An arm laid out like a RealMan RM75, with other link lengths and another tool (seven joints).
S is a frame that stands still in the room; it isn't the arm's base.
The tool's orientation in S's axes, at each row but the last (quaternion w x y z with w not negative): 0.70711, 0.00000, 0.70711, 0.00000; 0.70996, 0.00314, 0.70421, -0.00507; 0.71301, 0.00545, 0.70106, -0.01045; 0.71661, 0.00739, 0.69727, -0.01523; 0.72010, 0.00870, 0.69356, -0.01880
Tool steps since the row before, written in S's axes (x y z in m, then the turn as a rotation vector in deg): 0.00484, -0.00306, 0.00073, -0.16, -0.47, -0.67; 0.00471, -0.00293, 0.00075, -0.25, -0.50, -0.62; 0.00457, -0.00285, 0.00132, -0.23, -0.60, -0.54; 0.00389, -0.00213, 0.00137, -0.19, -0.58, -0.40; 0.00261, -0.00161, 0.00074, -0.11, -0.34, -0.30
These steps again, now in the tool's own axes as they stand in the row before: -0.00073, -0.00306, 0.00484, 0.67, -0.47, -0.16; -0.00070, -0.00288, 0.00475, 0.62, -0.50, -0.25; -0.00122, -0.00276, 0.00465, 0.54, -0.60, -0.23; -0.00124, -0.00202, 0.00399, 0.40, -0.58, -0.18; -0.00062, -0.00152, 0.00270, 0.30, -0.34, -0.11
